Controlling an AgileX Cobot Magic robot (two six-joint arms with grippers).
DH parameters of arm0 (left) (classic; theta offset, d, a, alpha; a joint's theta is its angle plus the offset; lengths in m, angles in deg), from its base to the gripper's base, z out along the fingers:
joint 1: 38.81 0.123 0 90
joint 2: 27.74 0 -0.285 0
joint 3: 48.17 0 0.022 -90
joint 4: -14.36 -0.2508 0 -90
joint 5: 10.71 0 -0.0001 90
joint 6: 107.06 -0.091 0 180
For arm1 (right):
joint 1: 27.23 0.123 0 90
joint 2: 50.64 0 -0.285 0
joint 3: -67.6 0 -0.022 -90
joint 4: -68.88 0.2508 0 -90
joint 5: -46.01 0 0.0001 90
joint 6: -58.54 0.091 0 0
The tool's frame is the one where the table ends.
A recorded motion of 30 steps. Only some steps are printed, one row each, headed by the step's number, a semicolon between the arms.
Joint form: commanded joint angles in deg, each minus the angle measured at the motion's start. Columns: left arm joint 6, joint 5, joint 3, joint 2, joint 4, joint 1; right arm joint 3, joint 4, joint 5, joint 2, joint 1, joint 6.
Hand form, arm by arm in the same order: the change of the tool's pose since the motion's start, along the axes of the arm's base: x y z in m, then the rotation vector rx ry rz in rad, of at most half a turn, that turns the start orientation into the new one. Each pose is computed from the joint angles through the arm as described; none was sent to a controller.
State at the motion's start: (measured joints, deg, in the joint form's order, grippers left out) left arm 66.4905 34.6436 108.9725 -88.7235 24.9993 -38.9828; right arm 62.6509 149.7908 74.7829 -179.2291 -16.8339 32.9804
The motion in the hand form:
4: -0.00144 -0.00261 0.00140 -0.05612 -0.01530 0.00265; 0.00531 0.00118 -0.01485 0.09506 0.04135 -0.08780
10: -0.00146 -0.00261 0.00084 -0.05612 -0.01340 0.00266; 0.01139 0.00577 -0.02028 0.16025 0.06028 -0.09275
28: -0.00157 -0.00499 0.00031 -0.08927 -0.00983 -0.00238; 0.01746 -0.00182 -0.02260 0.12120 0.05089 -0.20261
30: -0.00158 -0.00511 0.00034 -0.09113 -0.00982 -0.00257; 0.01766 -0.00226 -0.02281 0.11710 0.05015 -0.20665
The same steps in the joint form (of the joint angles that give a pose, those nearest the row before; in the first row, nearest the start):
4: 0.25 -0.76 -0.32 0.50 3.02 0.17; 0.07 10.06 0.52 -2.78 -0.14 -2.87
10: 0.25 -0.75 -0.42 0.50 3.02 0.17; 1.84 12.96 3.11 -4.91 -0.14 -2.87
28: 0.25 -0.75 -0.61 0.50 4.93 0.07; 1.94 15.86 -2.92 -4.96 -0.14 -2.87
30: 0.25 -0.75 -0.61 0.50 5.03 0.07; 1.94 15.86 -3.25 -4.96 -0.14 -2.87

